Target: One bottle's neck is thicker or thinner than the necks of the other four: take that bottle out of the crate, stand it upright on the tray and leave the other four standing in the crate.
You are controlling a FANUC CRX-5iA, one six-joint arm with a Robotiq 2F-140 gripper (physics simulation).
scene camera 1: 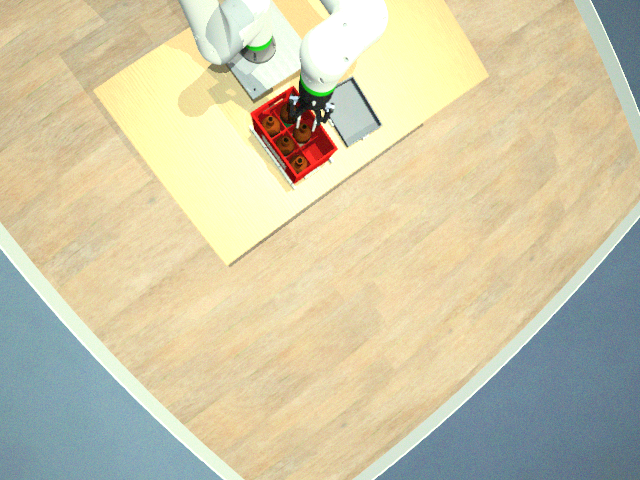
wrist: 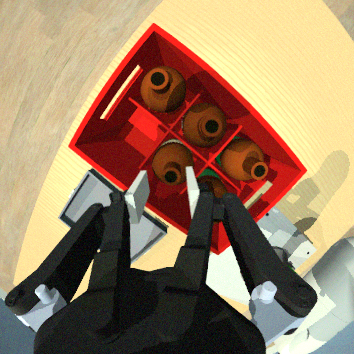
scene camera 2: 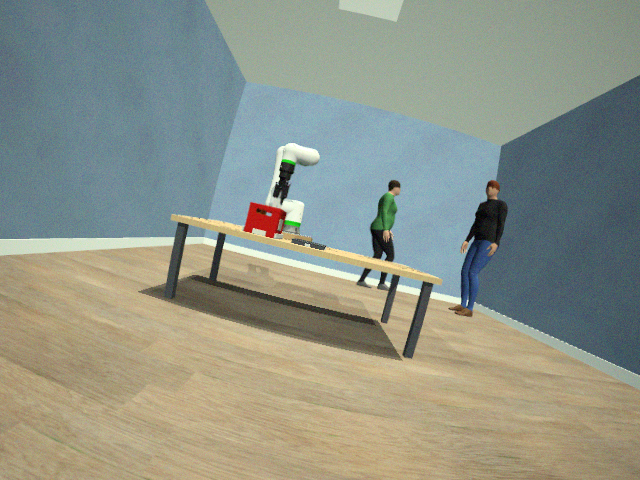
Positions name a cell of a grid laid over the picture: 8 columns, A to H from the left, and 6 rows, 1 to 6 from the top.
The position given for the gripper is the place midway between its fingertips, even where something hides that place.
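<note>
Grey tray (scene camera 1: E2). Gripper (wrist: D4).
</note>
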